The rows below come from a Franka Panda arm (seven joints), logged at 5 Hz.
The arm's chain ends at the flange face. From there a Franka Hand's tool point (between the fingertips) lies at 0.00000 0.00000 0.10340 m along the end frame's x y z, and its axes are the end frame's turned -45 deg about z.
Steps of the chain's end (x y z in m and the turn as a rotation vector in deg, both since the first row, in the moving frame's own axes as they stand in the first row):
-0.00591 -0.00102 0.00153 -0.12 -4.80 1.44
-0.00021 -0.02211 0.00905 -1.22 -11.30 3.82
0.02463 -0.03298 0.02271 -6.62 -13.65 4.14
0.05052 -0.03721 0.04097 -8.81 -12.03 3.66
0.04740 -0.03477 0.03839 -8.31 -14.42 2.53
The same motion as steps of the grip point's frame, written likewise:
-0.00965 -0.01094 0.00117 3.31 -3.48 1.44
0.00005 -0.02908 0.00702 7.13 -8.85 3.82
0.01552 -0.01569 0.01911 4.97 -14.33 4.14
0.03589 0.00451 0.03749 2.28 -14.74 3.66
0.02968 0.00061 0.03406 4.32 -16.07 2.53

